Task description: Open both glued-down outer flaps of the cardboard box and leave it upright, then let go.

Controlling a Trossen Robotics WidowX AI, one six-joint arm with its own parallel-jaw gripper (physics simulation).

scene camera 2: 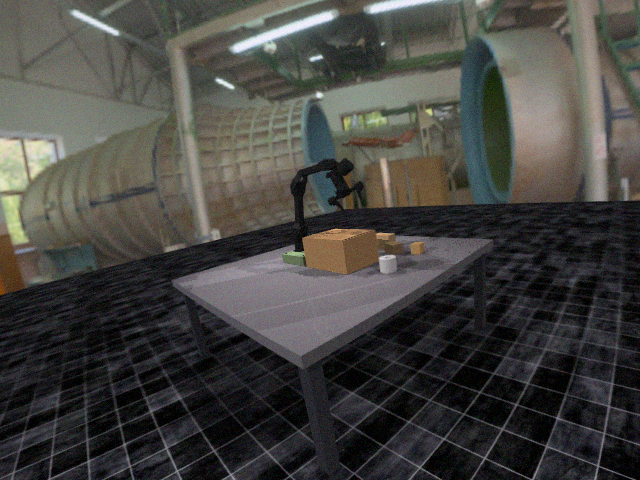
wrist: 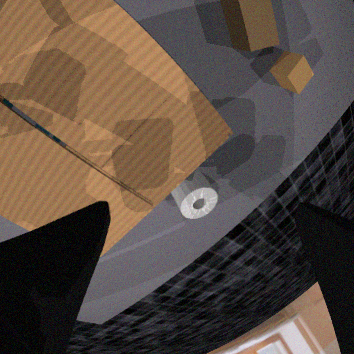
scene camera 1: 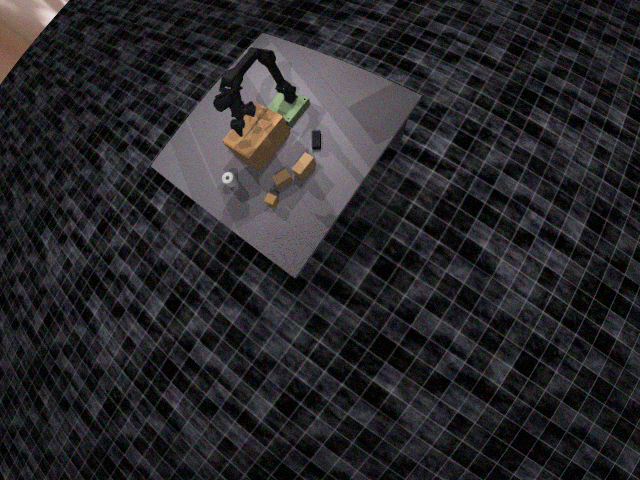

Scene:
The gripper is open, holding nothing. A white tape roll rests on the table.

